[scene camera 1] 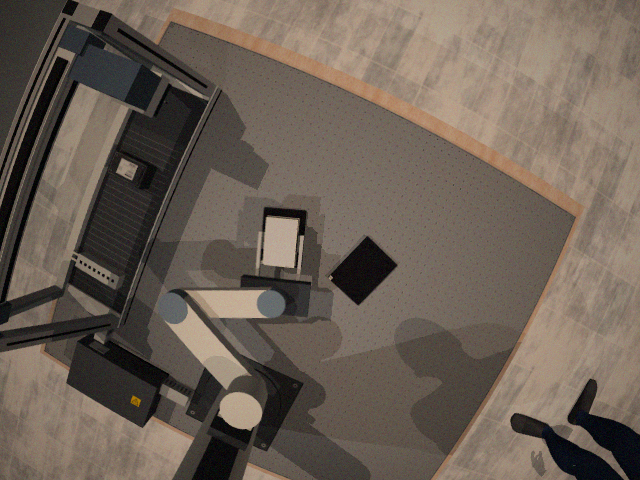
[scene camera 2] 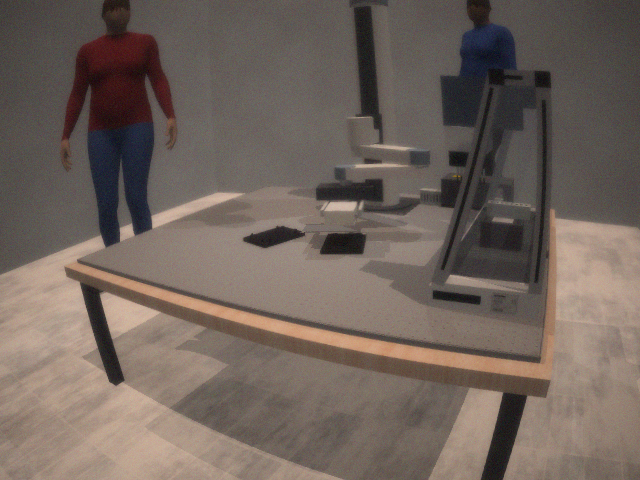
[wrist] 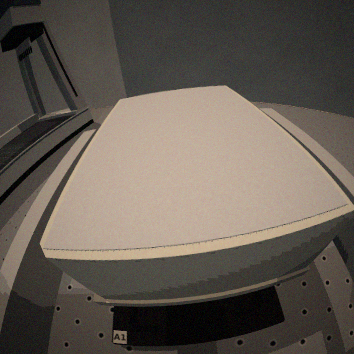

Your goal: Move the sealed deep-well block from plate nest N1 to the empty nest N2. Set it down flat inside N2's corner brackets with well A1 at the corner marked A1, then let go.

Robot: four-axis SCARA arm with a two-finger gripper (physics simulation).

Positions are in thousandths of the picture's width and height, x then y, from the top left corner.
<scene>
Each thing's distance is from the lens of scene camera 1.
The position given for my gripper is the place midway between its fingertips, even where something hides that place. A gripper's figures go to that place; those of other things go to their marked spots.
my gripper (scene camera 1: 440, 486): 115 cm
sealed deep-well block (scene camera 1: 438, 503): 114 cm
black nest N1 (scene camera 1: 568, 564): 126 cm
</scene>
